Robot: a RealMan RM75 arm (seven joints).
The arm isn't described. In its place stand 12 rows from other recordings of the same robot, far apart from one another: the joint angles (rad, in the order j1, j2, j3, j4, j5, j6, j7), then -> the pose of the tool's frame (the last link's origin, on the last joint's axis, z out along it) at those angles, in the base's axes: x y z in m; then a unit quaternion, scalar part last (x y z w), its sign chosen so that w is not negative.
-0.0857, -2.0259, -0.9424, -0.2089, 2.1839, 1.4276, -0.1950 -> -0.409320, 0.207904, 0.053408, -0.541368, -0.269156, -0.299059, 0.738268
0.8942, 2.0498, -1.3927, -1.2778, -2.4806, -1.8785, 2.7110 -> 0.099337, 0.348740, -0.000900, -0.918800, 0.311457, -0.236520, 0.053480
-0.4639, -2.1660, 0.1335, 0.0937, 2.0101, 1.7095, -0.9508 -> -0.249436, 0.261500, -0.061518, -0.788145, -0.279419, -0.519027, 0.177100
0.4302, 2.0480, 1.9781, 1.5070, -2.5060, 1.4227, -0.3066 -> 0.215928, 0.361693, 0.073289, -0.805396, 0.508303, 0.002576, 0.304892
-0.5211, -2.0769, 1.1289, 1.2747, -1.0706, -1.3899, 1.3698 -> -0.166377, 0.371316, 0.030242, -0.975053, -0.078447, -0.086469, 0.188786
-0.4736, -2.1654, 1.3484, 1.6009, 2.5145, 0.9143, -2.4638 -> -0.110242, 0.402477, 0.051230, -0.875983, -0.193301, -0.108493, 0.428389
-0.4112, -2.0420, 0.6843, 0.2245, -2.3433, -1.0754, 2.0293 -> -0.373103, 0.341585, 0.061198, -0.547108, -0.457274, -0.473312, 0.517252
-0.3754, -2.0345, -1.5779, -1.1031, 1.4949, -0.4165, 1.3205 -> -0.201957, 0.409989, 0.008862, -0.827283, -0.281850, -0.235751, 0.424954
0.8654, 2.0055, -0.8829, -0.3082, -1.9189, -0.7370, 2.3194 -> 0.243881, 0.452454, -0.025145, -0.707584, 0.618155, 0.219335, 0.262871
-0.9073, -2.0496, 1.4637, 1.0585, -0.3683, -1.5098, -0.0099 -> -0.149389, 0.401822, -0.014510, -0.796127, -0.487577, 0.227202, 0.277182
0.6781, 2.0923, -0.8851, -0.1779, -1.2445, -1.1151, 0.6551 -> 0.242770, 0.383769, -0.050661, -0.872945, 0.139399, 0.298995, 0.359355
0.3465, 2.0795, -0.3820, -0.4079, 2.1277, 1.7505, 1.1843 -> 0.308735, 0.286344, 0.123694, -0.188353, -0.587864, -0.450376, 0.645059
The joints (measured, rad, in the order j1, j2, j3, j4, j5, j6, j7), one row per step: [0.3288, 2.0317, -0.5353, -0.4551, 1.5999, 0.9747, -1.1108]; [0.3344, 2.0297, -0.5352, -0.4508, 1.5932, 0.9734, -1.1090]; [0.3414, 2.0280, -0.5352, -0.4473, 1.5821, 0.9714, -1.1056]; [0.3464, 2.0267, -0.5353, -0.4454, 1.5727, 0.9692, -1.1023]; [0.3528, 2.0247, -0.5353, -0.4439, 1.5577, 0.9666, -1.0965]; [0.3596, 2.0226, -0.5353, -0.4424, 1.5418, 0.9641, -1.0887]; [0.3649, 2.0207, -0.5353, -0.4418, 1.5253, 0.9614, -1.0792]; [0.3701, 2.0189, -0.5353, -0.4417, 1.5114, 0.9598, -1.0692]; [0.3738, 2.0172, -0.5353, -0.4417, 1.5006, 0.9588, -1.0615]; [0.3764, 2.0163, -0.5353, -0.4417, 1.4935, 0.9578, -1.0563]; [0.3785, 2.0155, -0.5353, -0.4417, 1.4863, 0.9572, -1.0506]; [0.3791, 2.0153, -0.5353, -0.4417, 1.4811, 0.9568, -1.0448]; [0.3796, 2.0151, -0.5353, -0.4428, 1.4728, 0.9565, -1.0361]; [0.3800, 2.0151, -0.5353, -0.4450, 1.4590, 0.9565, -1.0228]
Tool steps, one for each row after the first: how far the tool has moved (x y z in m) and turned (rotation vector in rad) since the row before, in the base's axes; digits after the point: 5 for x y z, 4 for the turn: [-0.00084, 0.00155, -0.00081, -0.0067, -0.0011, 0.0021]; [-0.00120, 0.00197, -0.00120, -0.0100, -0.0026, 0.0029]; [-0.00075, 0.00141, -0.00080, -0.0079, -0.0028, 0.0015]; [-0.00090, 0.00177, -0.00091, -0.0118, -0.0047, 0.0020]; [-0.00100, 0.00188, -0.00093, -0.0123, -0.0036, 0.0016]; [-0.00054, 0.00133, -0.00083, -0.0122, -0.0031, -0.0005]; [-0.00077, 0.00146, -0.00050, -0.0099, -0.0011, 0.0001]; [-0.00046, 0.00102, -0.00022, -0.0076, -0.0012, 0.0000]; [-0.00035, 0.00072, -0.00023, -0.0050, -0.0007, -0.0002]; [-0.00025, 0.00050, -0.00030, -0.0051, 0.0000, -0.0007]; [0.00005, -0.00003, -0.00040, -0.0037, 0.0018, -0.0022]; [0.00011, -0.00011, -0.00042, -0.0055, 0.0018, -0.0029]; [0.00019, -0.00034, -0.00078, -0.0093, 0.0022, -0.0042]
